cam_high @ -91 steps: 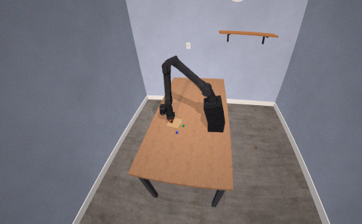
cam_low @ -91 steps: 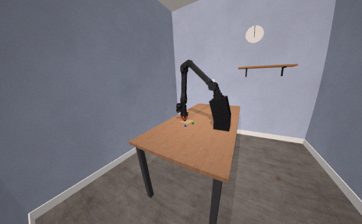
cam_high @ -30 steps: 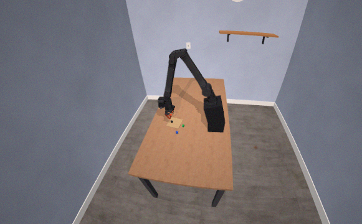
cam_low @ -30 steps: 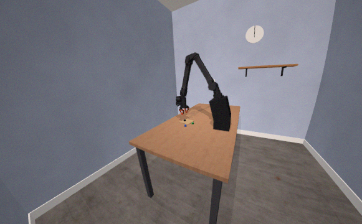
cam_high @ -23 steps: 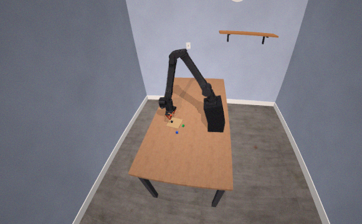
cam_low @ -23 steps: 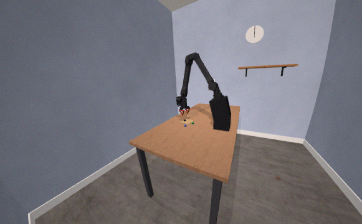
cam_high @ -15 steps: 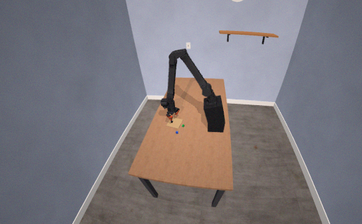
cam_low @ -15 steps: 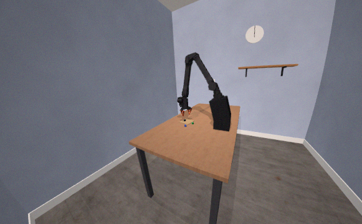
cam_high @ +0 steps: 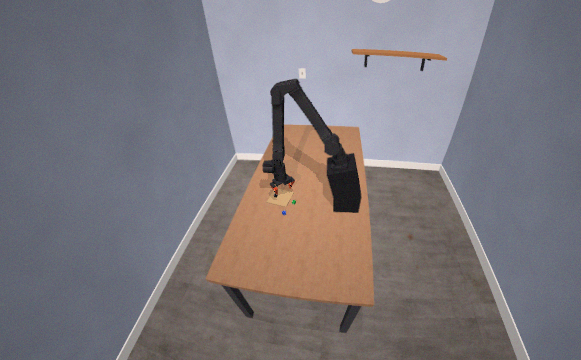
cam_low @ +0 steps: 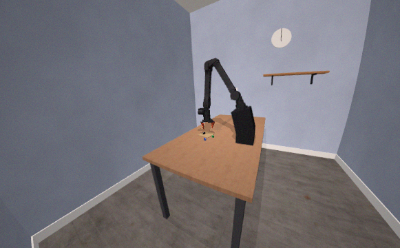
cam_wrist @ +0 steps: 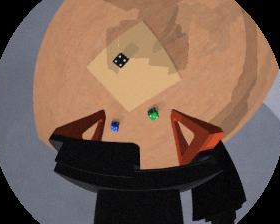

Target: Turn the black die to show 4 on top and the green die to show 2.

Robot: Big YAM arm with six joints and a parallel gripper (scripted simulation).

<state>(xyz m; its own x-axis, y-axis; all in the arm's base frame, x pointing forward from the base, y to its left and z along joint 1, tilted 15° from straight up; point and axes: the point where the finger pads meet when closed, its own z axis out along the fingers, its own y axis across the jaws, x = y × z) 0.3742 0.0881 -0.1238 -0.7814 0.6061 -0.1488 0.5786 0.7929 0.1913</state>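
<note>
Right now the green die is 8 cm below my hand, 7 cm behind it and 1 cm to the left of it. Also, from my hand: black die (8 cm below, 7 cm ahead, 1 cm to the right); then blue die (11 cm to the left, 8 cm below, 4 cm behind); then tan mat (9 cm below, 4 cm ahead, 2 cm to the right).
</note>
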